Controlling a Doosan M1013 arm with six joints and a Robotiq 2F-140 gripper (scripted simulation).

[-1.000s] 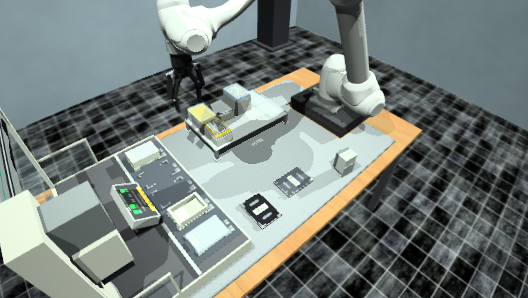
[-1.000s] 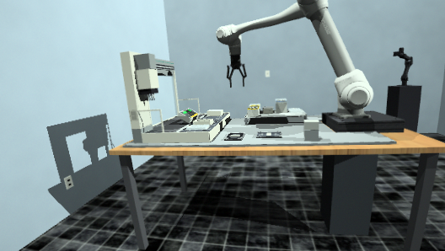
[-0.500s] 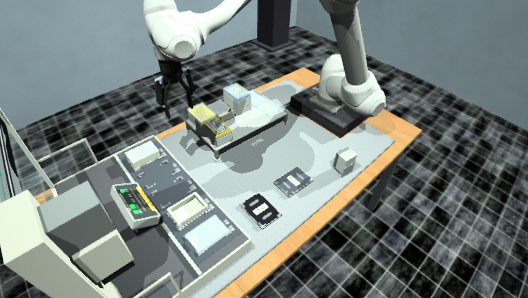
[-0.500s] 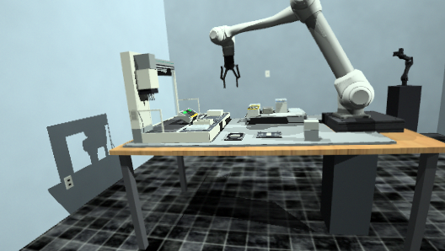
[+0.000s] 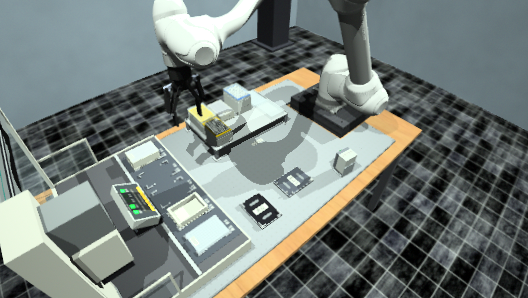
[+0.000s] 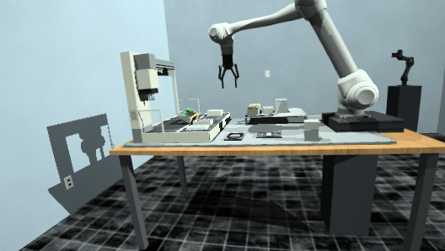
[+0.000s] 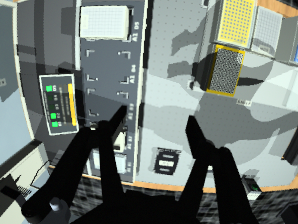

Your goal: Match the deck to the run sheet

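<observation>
Right now my hand is 490 mm past the clear cover, 230 mm above it and 60 mm to the left of it. The rest, counted from my hand: yellow-rimmed tip rack (210 mm below, 170 mm behind, 70 mm to the right); one-well reservoir (250 mm below, 200 mm to the left, 170 mm ahead); white deep-well block (230 mm below, 170 mm to the right, 170 mm ahead).
</observation>
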